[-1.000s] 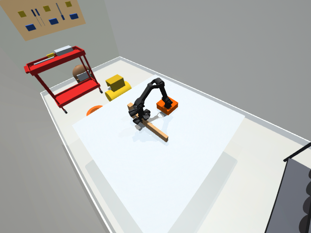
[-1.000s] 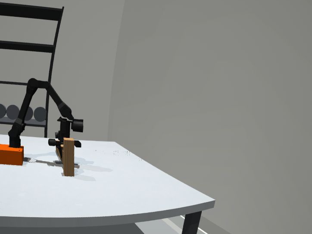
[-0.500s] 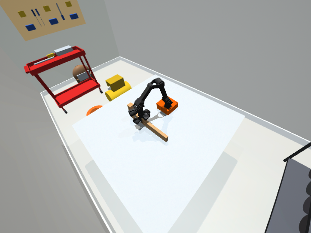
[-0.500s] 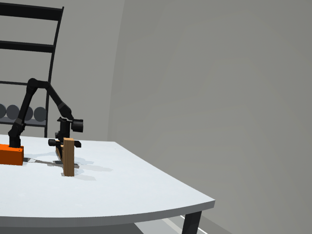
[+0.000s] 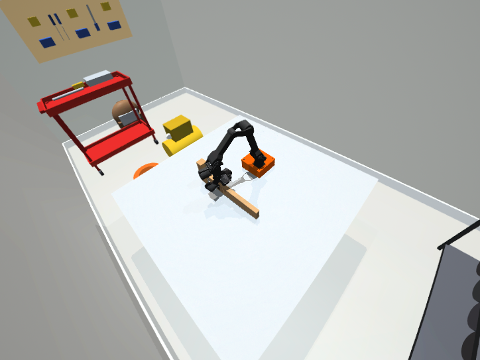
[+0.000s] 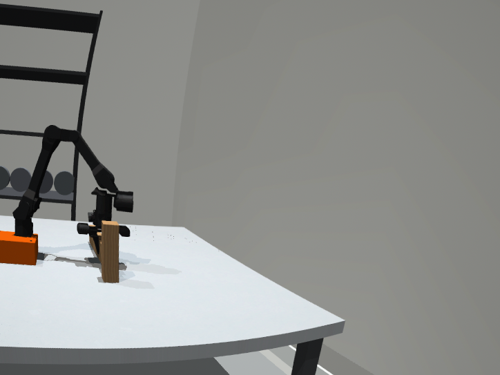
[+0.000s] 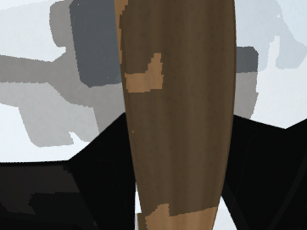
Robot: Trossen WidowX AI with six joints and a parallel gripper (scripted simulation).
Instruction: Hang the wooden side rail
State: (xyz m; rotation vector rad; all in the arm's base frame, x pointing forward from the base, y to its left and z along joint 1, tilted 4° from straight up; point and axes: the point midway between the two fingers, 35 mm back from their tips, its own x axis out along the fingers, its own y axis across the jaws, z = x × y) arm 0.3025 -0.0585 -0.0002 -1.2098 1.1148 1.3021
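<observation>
The wooden headboard post lies 1 cm ahead of my gripper tip, 15 cm to the right of it and 4 cm above it.
</observation>
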